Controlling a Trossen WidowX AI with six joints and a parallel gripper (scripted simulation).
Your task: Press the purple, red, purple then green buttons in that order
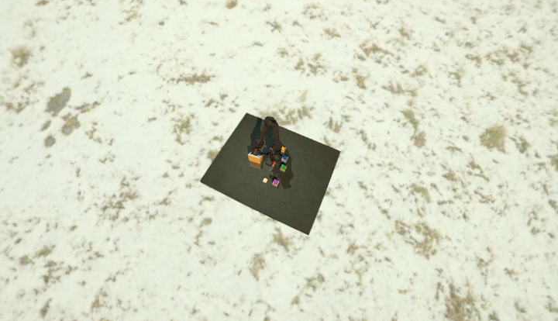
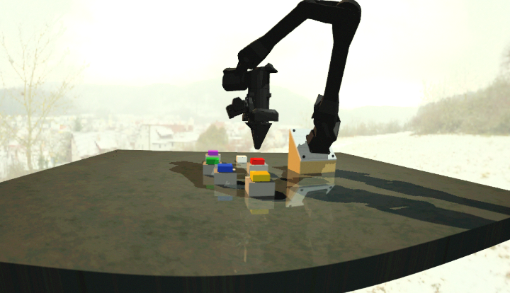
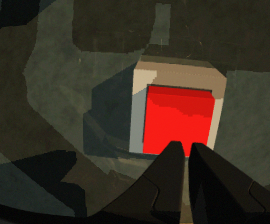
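Now: the red button 30 mm below my gripper tip. Also, from my gripper tip: yellow button 30 mm ahead, 180 mm to the left, 30 mm below; then blue button 90 mm ahead, 90 mm to the left, 30 mm below; then green button 120 mm ahead, 30 mm below.
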